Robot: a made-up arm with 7 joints.
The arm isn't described. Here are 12 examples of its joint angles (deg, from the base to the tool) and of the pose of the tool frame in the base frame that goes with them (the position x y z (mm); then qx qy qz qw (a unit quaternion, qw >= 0)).
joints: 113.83 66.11 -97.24 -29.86 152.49 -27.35 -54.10
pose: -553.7 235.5 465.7 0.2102 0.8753 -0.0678 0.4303
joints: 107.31 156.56 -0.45 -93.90 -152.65 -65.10 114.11
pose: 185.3 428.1 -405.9 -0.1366 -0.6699 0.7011 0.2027
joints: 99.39 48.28 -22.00 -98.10 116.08 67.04 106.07
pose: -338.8 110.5 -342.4 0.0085 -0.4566 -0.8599 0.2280
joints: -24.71 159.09 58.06 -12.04 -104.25 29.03 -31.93
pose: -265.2 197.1 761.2 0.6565 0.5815 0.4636 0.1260
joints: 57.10 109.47 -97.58 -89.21 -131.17 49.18 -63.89
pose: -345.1 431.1 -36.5 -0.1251 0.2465 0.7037 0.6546
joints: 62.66 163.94 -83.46 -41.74 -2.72 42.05 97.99
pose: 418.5 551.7 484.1 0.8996 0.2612 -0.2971 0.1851
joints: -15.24 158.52 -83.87 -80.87 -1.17 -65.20 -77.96
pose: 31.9 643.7 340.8 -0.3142 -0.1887 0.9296 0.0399
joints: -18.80 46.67 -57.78 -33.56 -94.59 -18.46 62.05
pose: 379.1 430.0 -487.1 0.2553 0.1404 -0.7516 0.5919
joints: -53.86 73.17 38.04 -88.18 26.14 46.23 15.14
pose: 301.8 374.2 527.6 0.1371 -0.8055 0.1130 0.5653
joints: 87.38 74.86 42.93 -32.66 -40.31 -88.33 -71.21
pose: -224.4 769.1 97.4 0.2640 0.0984 -0.9377 0.2034
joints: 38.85 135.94 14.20 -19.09 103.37 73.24 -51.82
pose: 380.9 573.4 405.2 0.3593 0.1699 0.0479 0.9164
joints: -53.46 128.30 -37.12 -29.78 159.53 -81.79 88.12
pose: 28.8 605.7 525.9 0.2231 0.8326 0.1868 0.4713
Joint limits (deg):
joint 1: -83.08..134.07
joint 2: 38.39..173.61
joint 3: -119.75..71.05
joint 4: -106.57..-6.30
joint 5: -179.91..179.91
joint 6: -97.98..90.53
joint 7: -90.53..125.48
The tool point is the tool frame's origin. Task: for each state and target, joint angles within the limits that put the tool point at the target. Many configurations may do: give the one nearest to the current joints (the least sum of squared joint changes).
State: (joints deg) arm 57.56 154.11 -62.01 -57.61 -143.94 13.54 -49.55
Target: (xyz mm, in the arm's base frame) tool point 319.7 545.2 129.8
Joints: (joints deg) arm 46.13 170.08 -60.87 -87.29 -148.55 20.49 -50.42
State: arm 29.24 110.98 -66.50 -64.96 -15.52 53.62 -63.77
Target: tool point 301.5 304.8 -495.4
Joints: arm -5.64 58.44 -57.56 -73.66 -16.42 44.73 -64.74
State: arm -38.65 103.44 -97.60 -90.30 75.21 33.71 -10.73
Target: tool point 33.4 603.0 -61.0
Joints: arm -33.35 131.83 -97.82 -88.86 75.85 37.05 -11.26
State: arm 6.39 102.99 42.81 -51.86 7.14 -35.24 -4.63
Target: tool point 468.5 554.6 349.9
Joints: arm 11.70 103.35 35.09 -68.27 9.64 -36.17 -3.49
